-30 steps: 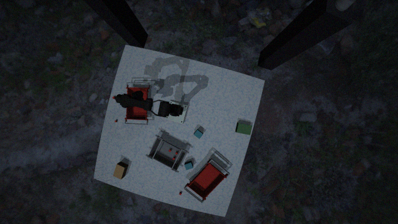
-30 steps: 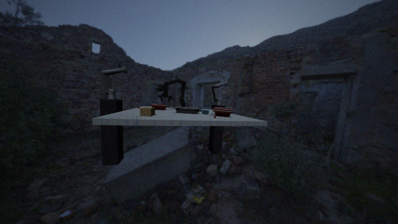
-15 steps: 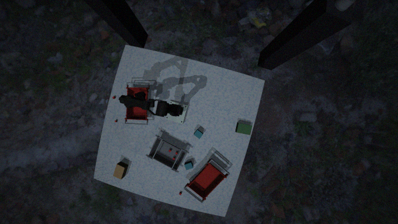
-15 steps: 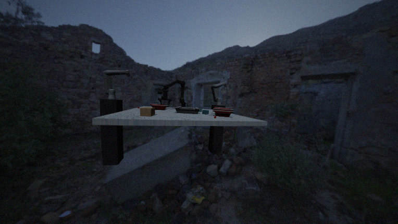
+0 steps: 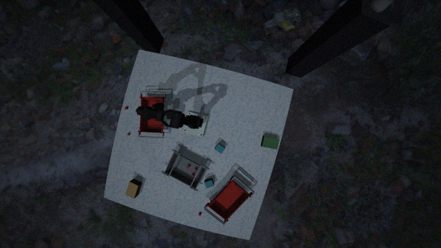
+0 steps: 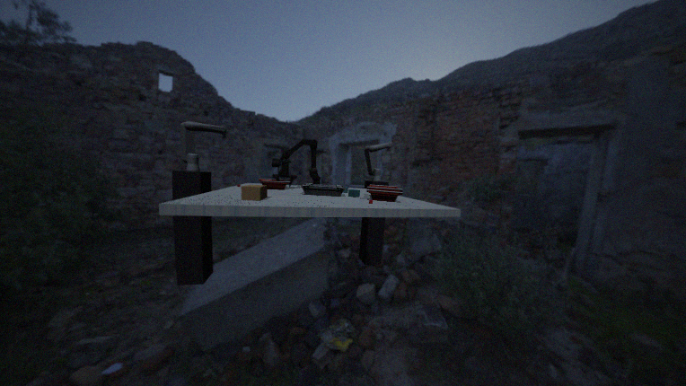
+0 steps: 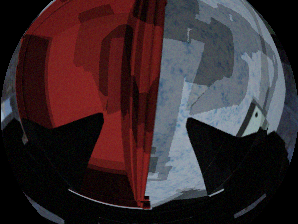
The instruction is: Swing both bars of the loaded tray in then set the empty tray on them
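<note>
My gripper tip is 8 cm to the left of the red plastic tray, 3 cm below it and 2 cm short of it. Also, from my gripper tip: green block: 83 cm to the left, 1 cm behind, 1 cm above; then tan block: 63 cm ahead, 11 cm to the right, 2 cm above.
</note>
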